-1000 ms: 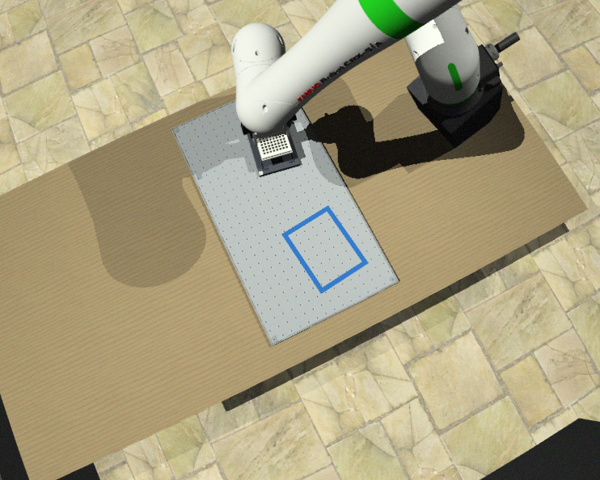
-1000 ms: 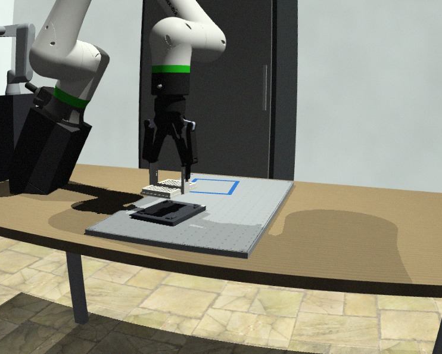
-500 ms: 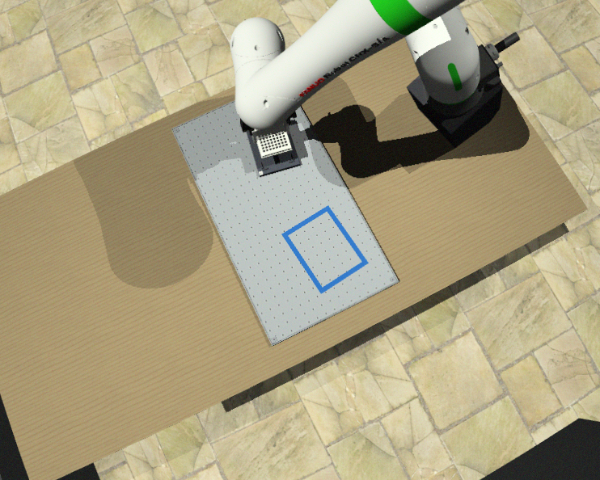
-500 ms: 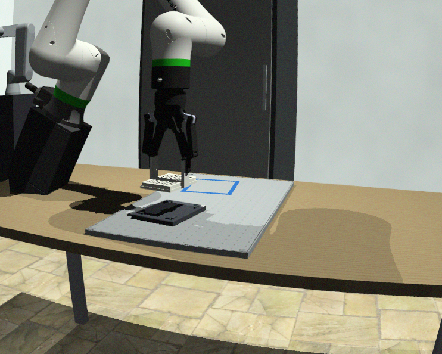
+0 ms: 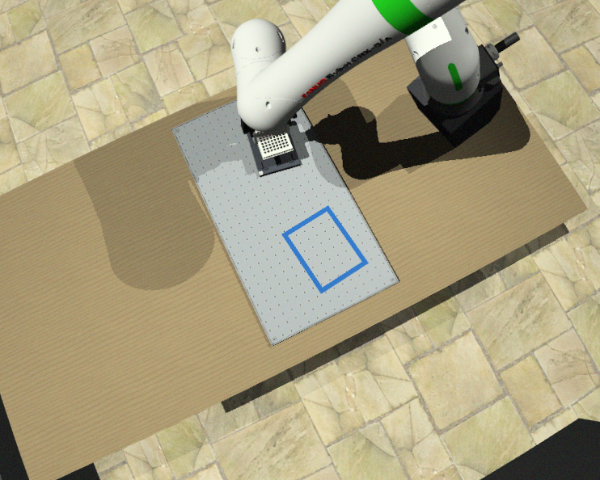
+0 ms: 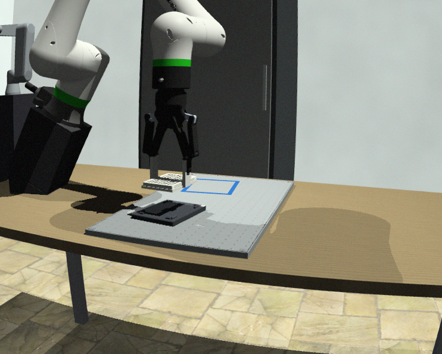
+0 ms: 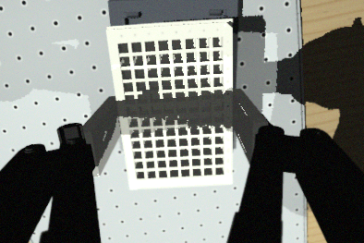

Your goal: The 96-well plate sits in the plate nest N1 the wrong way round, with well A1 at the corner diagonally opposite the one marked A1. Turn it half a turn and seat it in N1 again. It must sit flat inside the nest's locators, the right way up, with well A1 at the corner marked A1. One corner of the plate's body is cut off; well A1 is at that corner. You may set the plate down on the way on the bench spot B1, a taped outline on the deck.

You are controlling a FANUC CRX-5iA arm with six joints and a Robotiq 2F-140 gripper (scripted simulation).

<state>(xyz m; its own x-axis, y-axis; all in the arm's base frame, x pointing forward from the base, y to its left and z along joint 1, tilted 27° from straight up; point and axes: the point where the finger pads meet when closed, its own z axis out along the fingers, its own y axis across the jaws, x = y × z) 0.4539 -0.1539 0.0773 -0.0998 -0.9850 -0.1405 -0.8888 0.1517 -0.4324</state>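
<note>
Now: hand 100 mm above the dark plate nest N1. The rest, counted from my hand: white 96-well plate: 20 mm below; then A1 label: 60 mm ahead, 60 mm to the left, 90 mm below.
</note>
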